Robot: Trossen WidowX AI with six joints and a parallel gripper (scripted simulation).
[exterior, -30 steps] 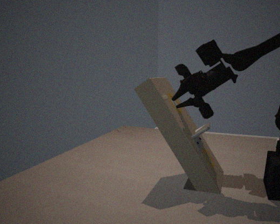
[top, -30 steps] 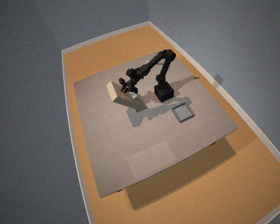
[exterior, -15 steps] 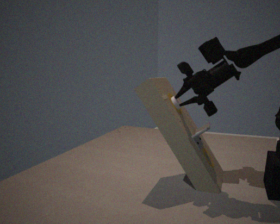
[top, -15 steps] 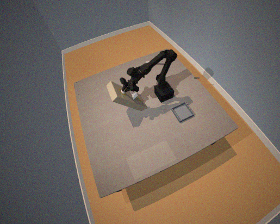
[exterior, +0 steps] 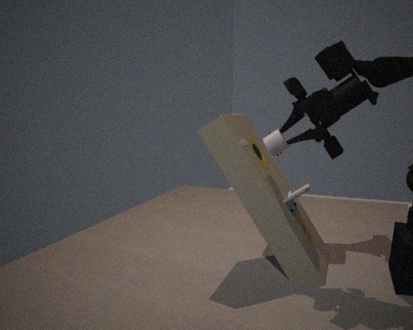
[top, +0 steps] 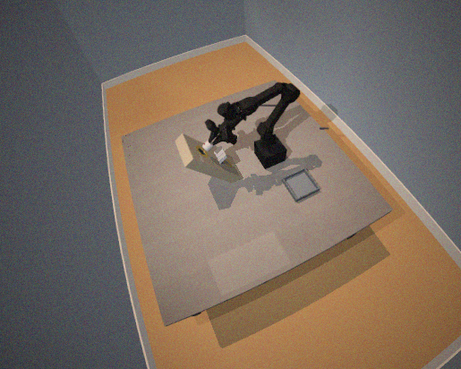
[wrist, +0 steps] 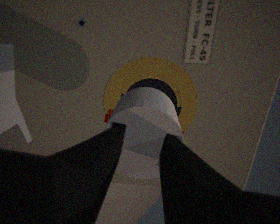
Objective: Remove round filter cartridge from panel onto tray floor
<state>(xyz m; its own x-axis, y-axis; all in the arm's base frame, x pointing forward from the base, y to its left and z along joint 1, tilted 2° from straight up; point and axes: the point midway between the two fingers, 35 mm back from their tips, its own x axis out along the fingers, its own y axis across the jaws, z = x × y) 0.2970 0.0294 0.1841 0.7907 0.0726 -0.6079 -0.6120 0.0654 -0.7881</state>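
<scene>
The grey bracket lies 13 cm below my gripper tip and 4 cm behind it. The rest, counted from my gripper tip: white round cartridge 1 cm below, 1 cm ahead; beige panel 11 cm below, 2 cm ahead; grey tray 41 cm behind, 27 cm below, 24 cm to the left.
</scene>
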